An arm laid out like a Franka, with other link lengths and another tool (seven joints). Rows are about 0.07 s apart.
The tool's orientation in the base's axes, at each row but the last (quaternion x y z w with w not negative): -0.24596, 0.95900, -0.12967, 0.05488; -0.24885, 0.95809, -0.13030, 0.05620; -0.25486, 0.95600, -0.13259, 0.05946; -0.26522, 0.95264, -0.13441, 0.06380; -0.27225, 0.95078, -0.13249, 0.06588; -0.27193, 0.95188, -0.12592, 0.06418; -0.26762, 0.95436, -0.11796, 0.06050; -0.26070, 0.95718, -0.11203, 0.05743; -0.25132, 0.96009, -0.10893, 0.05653; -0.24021, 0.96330, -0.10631, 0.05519
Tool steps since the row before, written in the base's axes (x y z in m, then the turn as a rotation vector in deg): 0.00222, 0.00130, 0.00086, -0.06, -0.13, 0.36; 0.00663, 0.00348, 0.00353, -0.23, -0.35, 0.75; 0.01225, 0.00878, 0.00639, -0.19, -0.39, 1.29; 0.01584, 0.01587, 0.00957, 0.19, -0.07, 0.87; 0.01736, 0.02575, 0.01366, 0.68, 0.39, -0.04; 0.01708, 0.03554, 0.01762, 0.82, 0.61, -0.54; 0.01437, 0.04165, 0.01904, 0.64, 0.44, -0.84; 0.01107, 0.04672, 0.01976, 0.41, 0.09, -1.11; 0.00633, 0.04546, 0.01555, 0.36, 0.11, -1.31; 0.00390, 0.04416, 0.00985, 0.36, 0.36, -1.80
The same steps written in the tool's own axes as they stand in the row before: -0.00261, -0.00015, -0.00074, 0.10, -0.18, -0.33; -0.00763, -0.00111, -0.00302, 0.34, -0.40, -0.68; -0.01528, -0.00026, -0.00586, 0.30, -0.60, -1.18; -0.02226, 0.00256, -0.00962, -0.17, -0.40, -0.78; -0.02914, 0.00841, -0.01520, -0.78, -0.01, 0.09; -0.03433, 0.01575, -0.02094, -0.99, 0.24, 0.55; -0.03507, 0.02249, -0.02383, -0.73, 0.26, 0.84; -0.03443, 0.02898, -0.02589, -0.34, 0.15, 1.13; -0.02882, 0.03197, -0.02226, -0.30, 0.24, 1.31; -0.02493, 0.03403, -0.01683, -0.39, 0.56, 1.74
